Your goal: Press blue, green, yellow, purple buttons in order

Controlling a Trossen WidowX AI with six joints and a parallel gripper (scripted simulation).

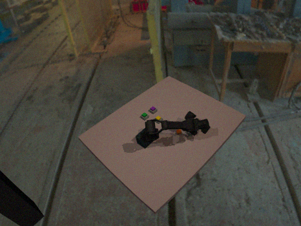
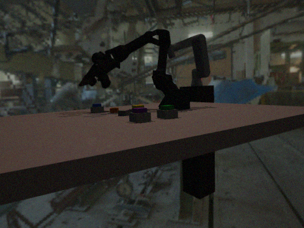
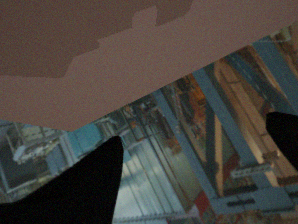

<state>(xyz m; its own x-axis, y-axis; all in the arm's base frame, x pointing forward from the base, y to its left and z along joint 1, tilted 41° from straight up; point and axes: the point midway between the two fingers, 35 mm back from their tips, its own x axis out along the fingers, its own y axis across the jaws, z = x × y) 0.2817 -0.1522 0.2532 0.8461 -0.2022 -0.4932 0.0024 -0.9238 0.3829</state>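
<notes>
The blue button lies 11 cm below my gripper tip, 5 cm to the left of it and 4 cm behind it. From my gripper tip the other things lie so: orange block (13 cm to the left, 13 cm below, 9 cm behind); then yellow button (33 cm to the left, 11 cm below, 8 cm behind); then grey block (27 cm to the left, 13 cm below, 6 cm behind).
</notes>
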